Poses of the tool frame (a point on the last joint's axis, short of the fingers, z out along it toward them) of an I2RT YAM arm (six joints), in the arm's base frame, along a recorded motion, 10 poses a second.
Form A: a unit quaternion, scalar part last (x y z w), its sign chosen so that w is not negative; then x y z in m.
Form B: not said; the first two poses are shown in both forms.
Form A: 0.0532 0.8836 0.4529 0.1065 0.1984 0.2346 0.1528
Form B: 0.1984 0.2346 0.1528 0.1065 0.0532 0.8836 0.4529
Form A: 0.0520 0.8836 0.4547 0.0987 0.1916 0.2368 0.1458
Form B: 0.1916 0.2368 0.1458 0.0987 0.0520 0.8836 0.4547
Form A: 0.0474 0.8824 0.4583 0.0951 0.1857 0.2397 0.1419
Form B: 0.1857 0.2397 0.1419 0.0951 0.0474 0.8824 0.4583
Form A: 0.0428 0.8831 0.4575 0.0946 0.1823 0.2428 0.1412
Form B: 0.1823 0.2428 0.1412 0.0946 0.0428 0.8831 0.4575
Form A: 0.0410 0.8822 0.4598 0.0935 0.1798 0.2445 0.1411
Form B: 0.1798 0.2445 0.1411 0.0935 0.0410 0.8822 0.4598
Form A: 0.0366 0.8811 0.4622 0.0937 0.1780 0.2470 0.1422
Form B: 0.1780 0.2470 0.1422 0.0937 0.0366 0.8811 0.4622
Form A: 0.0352 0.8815 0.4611 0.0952 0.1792 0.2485 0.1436
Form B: 0.1792 0.2485 0.1436 0.0952 0.0352 0.8815 0.4611
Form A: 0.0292 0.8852 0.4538 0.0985 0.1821 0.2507 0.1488
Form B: 0.1821 0.2507 0.1488 0.0985 0.0292 0.8852 0.4538
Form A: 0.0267 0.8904 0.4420 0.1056 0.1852 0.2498 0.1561
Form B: 0.1852 0.2498 0.1561 0.1056 0.0267 0.8904 0.4420
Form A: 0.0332 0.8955 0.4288 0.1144 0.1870 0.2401 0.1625
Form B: 0.1870 0.2401 0.1625 0.1144 0.0332 0.8955 0.4288
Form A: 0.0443 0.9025 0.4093 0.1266 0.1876 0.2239 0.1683
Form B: 0.1876 0.2239 0.1683 0.1266 0.0443 0.9025 0.4093
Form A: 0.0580 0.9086 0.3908 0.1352 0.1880 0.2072 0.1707
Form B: 0.1880 0.2072 0.1707 0.1352 0.0580 0.9086 0.3908
